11 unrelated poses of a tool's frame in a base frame.
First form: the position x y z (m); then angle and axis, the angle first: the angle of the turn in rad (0 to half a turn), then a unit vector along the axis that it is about.
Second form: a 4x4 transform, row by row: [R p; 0 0 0 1], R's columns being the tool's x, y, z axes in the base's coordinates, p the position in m. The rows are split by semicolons. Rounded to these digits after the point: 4 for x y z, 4 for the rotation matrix.
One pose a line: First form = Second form
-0.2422 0.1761 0.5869 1.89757 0.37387 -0.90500 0.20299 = -0.1363 -0.6392 -0.7569 -0.2422; -0.2547 0.7609 -0.5968 0.1761; 0.9574 0.1114 -0.2666 0.5869; 0 0 0 1
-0.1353 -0.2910 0.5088 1.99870 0.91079 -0.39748 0.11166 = 0.7588 -0.6138 -0.2177 -0.1353; -0.4107 -0.1914 -0.8915 -0.2910; 0.5055 0.7659 -0.3973 0.5088; 0 0 0 1
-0.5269 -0.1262 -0.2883 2.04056 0.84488 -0.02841 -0.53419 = 0.5843 0.4415 -0.6810 -0.5269; -0.5112 -0.4515 -0.7313 -0.1262; -0.6303 0.7754 -0.0381 -0.2883; 0 0 0 1
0.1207 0.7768 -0.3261 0.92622 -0.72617 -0.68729 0.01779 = 0.8113 0.1850 -0.5545 0.1207; 0.2134 0.7894 0.5756 0.7768; 0.5442 -0.5853 0.6010 -0.3261; 0 0 0 1
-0.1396 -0.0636 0.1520 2.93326 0.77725 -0.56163 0.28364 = 0.2168 -0.9223 0.3200 -0.1396; -0.8050 -0.3543 -0.4759 -0.0636; 0.5523 -0.1544 -0.8192 0.1520; 0 0 0 1
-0.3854 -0.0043 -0.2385 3.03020 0.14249 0.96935 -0.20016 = -0.9533 0.2976 0.0509 -0.3854; 0.2531 0.8796 -0.4027 -0.0043; -0.1646 -0.3710 -0.9139 -0.2385; 0 0 0 1
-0.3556 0.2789 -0.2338 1.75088 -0.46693 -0.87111 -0.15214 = 0.0780 0.6293 -0.7733 -0.3556; 0.3299 0.7156 0.6156 0.2789; 0.9408 -0.3031 -0.1518 -0.2338; 0 0 0 1
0.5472 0.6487 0.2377 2.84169 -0.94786 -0.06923 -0.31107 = 0.8014 0.2202 0.5561 0.5472; 0.0364 -0.9460 0.3221 0.6487; 0.5970 -0.2379 -0.7662 0.2377; 0 0 0 1
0.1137 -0.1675 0.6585 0.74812 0.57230 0.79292 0.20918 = 0.8204 -0.0211 0.5714 0.1137; 0.2635 0.9009 -0.3450 -0.1675; -0.5074 0.4336 0.7447 0.6585; 0 0 0 1
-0.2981 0.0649 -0.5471 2.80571 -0.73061 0.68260 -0.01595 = 0.0936 -0.9643 0.2476 -0.2981; -0.9748 -0.0383 0.2196 0.0649; -0.2023 -0.2620 -0.9436 -0.5471; 0 0 0 1
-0.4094 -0.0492 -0.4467 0.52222 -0.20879 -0.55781 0.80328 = 0.8725 -0.3852 -0.3006 -0.4094; 0.4162 0.9082 0.0444 -0.0492; 0.2559 -0.1639 0.9527 -0.4467; 0 0 0 1
